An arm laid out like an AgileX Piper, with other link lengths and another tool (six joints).
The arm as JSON. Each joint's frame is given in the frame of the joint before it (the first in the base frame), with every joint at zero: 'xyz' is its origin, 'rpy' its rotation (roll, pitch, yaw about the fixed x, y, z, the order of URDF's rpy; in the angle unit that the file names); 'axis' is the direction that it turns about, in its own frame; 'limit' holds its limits. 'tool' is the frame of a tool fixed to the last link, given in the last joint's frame.
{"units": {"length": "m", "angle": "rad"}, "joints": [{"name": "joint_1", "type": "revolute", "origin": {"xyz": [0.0, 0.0, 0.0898], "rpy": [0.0, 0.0, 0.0]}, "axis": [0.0, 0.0, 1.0], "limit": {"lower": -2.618, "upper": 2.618}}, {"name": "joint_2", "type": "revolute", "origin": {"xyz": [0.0, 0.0, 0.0], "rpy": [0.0, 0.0, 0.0]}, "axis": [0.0, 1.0, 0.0], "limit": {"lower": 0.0, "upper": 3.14}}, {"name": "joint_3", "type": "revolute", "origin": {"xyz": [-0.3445, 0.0, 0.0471], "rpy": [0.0, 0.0, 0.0]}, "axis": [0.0, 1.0, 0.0], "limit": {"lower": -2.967, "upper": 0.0}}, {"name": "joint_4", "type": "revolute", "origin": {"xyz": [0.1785, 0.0, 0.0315], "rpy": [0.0, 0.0, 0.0]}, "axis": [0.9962, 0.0, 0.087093], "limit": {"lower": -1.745, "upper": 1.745}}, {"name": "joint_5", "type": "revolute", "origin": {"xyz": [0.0, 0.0, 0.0], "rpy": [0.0, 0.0, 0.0]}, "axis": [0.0, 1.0, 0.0], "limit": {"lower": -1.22, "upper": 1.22}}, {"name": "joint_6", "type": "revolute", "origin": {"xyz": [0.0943, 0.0, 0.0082], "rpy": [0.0, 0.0, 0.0]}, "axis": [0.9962, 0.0, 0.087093], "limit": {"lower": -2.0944, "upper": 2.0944}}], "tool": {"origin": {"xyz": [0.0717, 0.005, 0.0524], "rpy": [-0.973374, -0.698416, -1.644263]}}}
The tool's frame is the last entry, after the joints.
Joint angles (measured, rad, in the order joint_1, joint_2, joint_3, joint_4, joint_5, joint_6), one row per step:
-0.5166 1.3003 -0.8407 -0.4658 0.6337 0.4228
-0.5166 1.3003 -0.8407 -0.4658 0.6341 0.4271
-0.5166 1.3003 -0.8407 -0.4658 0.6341 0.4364
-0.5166 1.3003 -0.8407 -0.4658 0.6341 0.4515
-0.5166 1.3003 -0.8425 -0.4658 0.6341 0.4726
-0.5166 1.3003 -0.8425 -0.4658 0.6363 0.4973
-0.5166 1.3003 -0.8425 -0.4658 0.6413 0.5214
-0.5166 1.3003 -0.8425 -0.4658 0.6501 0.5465
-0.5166 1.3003 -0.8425 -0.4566 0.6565 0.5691
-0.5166 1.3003 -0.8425 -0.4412 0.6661 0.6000
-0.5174 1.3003 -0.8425 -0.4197 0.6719 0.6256
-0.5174 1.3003 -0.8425 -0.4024 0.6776 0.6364
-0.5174 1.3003 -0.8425 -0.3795 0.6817 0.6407
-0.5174 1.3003 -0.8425 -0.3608 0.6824 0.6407
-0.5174 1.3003 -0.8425 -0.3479 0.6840 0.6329
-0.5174 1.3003 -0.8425 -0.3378 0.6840 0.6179
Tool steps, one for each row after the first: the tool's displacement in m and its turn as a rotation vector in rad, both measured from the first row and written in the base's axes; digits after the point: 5 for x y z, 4 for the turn. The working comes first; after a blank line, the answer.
Tool pose at each row, in the base's axes (x y z in m, rotation vector in rad; the steps are taken from these numbers as rounded here):
0.20571 -0.16546 0.27525 -2.0230 1.6324 -1.3775
0.20554 -0.16562 0.27526 -2.0183 1.6366 -1.3783
0.20530 -0.16596 0.27537 -2.0077 1.6448 -1.3809
0.20490 -0.16650 0.27554 -1.9905 1.6581 -1.3849
0.20457 -0.16740 0.27632 -1.9651 1.6755 -1.3927
0.20358 -0.16829 0.27633 -1.9376 1.6990 -1.3972
0.20221 -0.16916 0.27601 -1.9118 1.7244 -1.3991
0.20026 -0.17007 0.27527 -1.8865 1.7543 -1.3982
0.19879 -0.17034 0.27434 -1.8525 1.7841 -1.3941
0.19667 -0.17048 0.27281 -1.8031 1.8266 -1.3859
0.19516 -0.17016 0.27131 -1.7508 1.8640 -1.3759
0.19424 -0.16941 0.26992 -1.7213 1.8861 -1.3644
0.19387 -0.16807 0.26841 -1.6928 1.9038 -1.3496
0.19406 -0.16687 0.26747 -1.6726 1.9126 -1.3388
0.19433 -0.16578 0.26669 -1.6685 1.9135 -1.3291
0.19501 -0.16467 0.26621 -1.6754 1.9061 -1.3210

-0.00017 -0.00016 0.00001 0.0017 -0.0018 -0.0035
-0.00041 -0.00050 0.00012 0.0049 -0.0066 -0.0108
-0.00081 -0.00104 0.00029 0.0103 -0.0142 -0.0227
-0.00114 -0.00194 0.00107 0.0169 -0.0265 -0.0393
-0.00213 -0.00283 0.00108 0.0262 -0.0371 -0.0597
-0.00350 -0.00370 0.00076 0.0360 -0.0450 -0.0808
-0.00545 -0.00461 0.00002 0.0470 -0.0501 -0.1045
-0.00692 -0.00488 -0.00091 0.0640 -0.0600 -0.1286
-0.00904 -0.00502 -0.00244 0.0896 -0.0736 -0.1632
-0.01055 -0.00470 -0.00394 0.1176 -0.0900 -0.1950
-0.01147 -0.00395 -0.00533 0.1370 -0.0974 -0.2126
-0.01184 -0.00261 -0.00684 0.1585 -0.1049 -0.2264
-0.01165 -0.00141 -0.00778 0.1744 -0.1117 -0.2336
-0.01138 -0.00032 -0.00856 0.1830 -0.1118 -0.2327
-0.01070 0.00079 -0.00904 0.1864 -0.1087 -0.2242

